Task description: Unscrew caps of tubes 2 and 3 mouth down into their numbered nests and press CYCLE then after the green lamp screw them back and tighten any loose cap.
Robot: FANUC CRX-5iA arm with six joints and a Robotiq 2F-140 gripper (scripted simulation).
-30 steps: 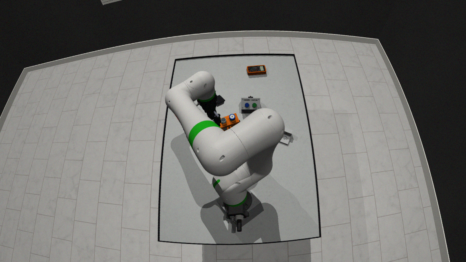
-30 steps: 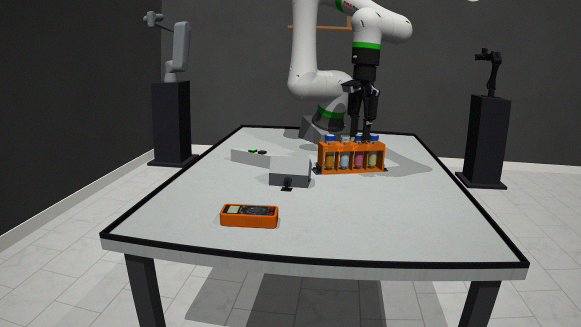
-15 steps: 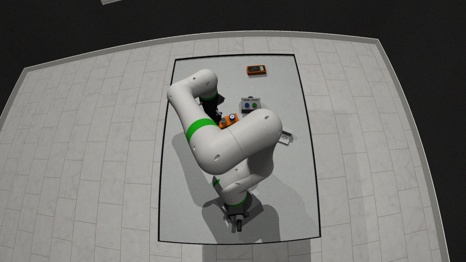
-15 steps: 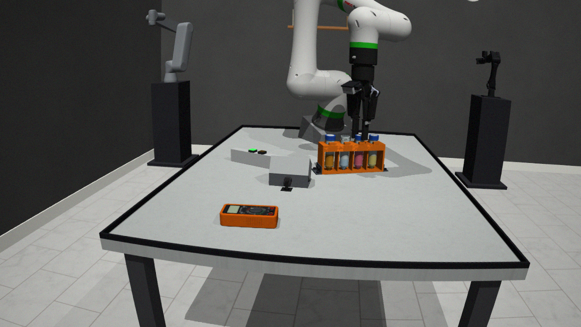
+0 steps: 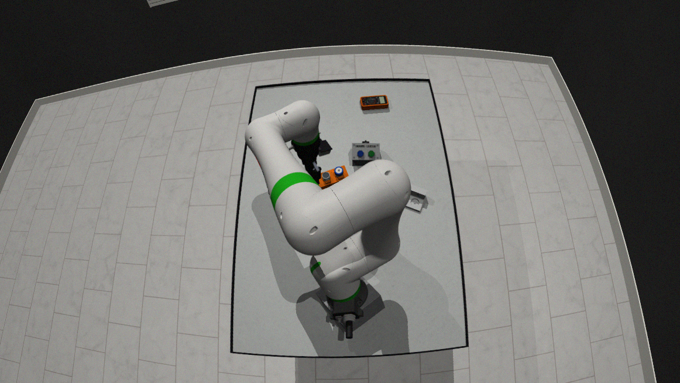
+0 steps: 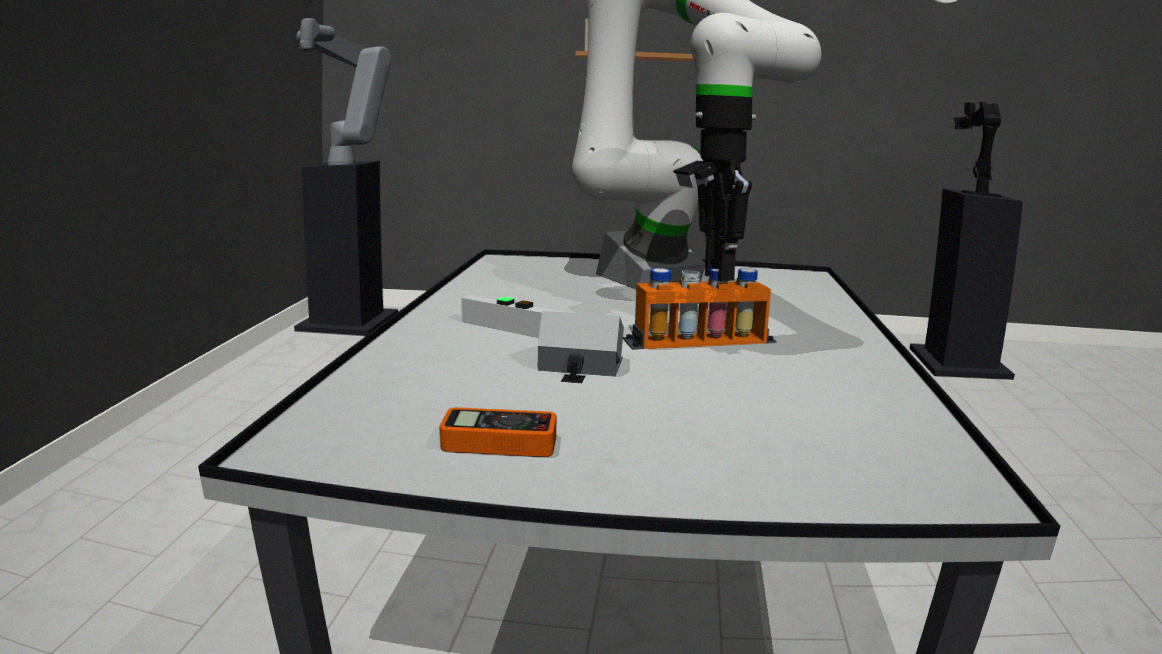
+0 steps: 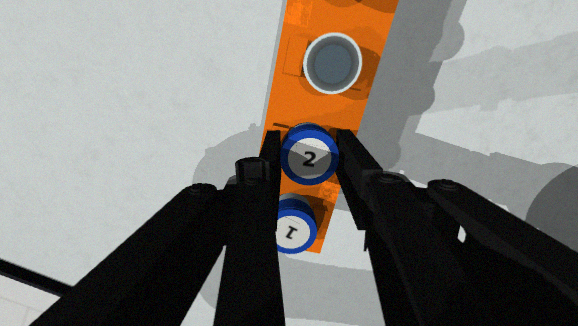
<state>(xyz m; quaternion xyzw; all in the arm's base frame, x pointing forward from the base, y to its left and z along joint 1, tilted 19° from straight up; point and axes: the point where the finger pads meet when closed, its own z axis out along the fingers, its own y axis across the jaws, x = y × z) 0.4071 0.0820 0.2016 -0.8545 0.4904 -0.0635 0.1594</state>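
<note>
The cap 2 lies 3 cm below my hand. Round my hand: blue key: 14 cm ahead, 18 cm to the right, 7 cm below; cap 1: 2 cm behind, 5 cm to the left, 3 cm below; cap 4: 3 cm ahead, 10 cm to the right, 3 cm below.
</note>
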